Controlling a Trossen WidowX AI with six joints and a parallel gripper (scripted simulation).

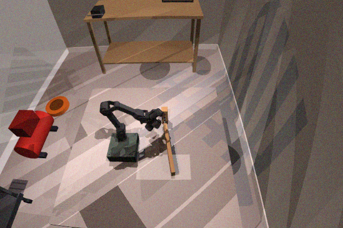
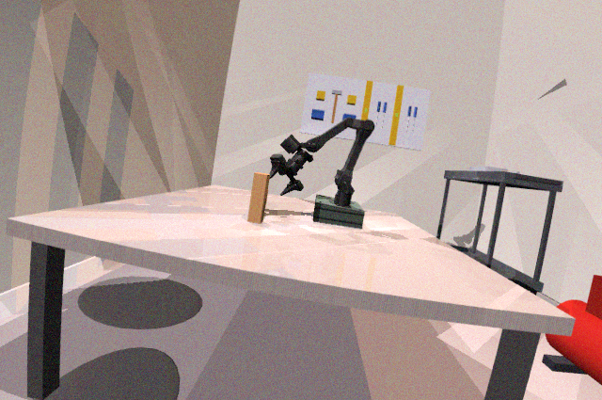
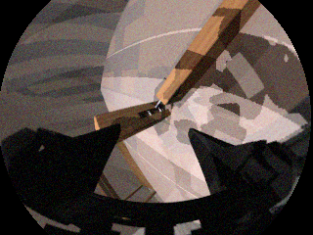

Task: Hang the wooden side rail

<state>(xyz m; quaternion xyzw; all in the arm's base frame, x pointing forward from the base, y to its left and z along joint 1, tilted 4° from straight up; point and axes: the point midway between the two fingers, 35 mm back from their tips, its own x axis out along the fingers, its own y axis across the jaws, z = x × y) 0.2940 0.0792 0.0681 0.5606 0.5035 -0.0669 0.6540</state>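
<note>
The wooden headboard post lies 5 cm ahead of my gripper tip, 7 cm to the left of it and 5 cm below it.
</note>
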